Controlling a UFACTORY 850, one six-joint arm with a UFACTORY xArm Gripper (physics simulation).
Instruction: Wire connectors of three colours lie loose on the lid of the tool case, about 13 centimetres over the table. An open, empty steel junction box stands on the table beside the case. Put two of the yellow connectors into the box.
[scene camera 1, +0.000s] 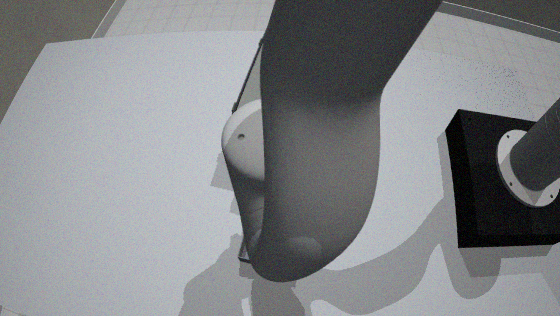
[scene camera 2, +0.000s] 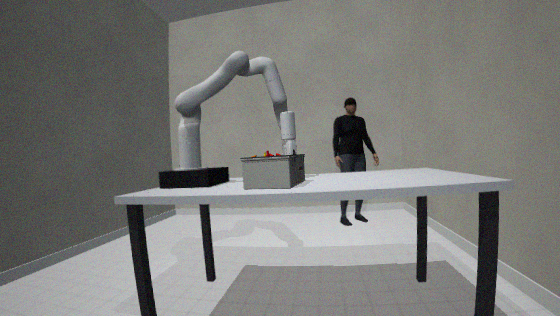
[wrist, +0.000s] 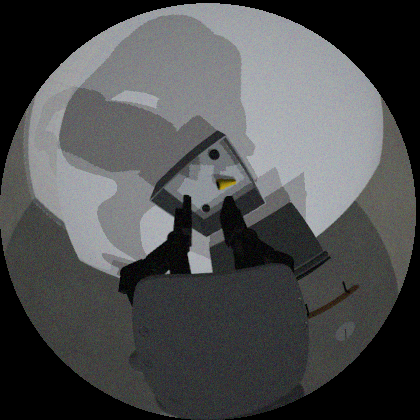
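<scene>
The steel junction box is open, in the middle of the wrist view. A yellow connector lies on its floor, nearer the right side. My gripper is open and empty, its fingertips over the near part of the box, apart from the connector. The tool case stands beside the box. On its lid, several small red and yellow connectors show in scene camera 2, too small to tell apart. In scene camera 1 the arm hides the gripper and most of the box.
The arm's black base block stands on the white table, on the far side of the case from the table's long free end. A person stands behind the table. The arm passes over the case.
</scene>
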